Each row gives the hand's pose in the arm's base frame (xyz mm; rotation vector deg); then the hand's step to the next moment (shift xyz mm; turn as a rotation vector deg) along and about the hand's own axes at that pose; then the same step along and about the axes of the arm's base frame.
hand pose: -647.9 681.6 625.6 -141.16 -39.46 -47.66
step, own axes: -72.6 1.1 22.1 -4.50 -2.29 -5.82
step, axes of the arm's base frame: -40.3 -11.2 -63.3 -6.93 -2.82 1.83
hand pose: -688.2 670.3 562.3 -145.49 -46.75 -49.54
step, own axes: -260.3 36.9 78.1 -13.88 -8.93 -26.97
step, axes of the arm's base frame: -111.8 -98.4 -230.3 -26.55 -11.53 12.71
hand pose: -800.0 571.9 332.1 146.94 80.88 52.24
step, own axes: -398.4 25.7 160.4 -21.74 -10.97 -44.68
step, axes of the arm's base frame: -55.0 -296.3 -307.0 -40.63 -20.31 22.93
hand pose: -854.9 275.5 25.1 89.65 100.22 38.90
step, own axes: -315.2 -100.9 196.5 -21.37 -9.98 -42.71
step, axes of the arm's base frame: 101.6 -337.5 -154.6 -38.50 -19.93 22.39
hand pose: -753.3 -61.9 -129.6 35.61 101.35 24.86
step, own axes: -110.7 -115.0 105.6 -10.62 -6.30 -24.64
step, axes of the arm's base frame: 102.6 -161.2 -11.7 -22.66 -10.88 11.30
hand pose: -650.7 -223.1 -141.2 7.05 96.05 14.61
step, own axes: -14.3 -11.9 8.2 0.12 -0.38 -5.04
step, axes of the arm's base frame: 10.7 -14.0 10.1 -4.98 -0.82 0.32
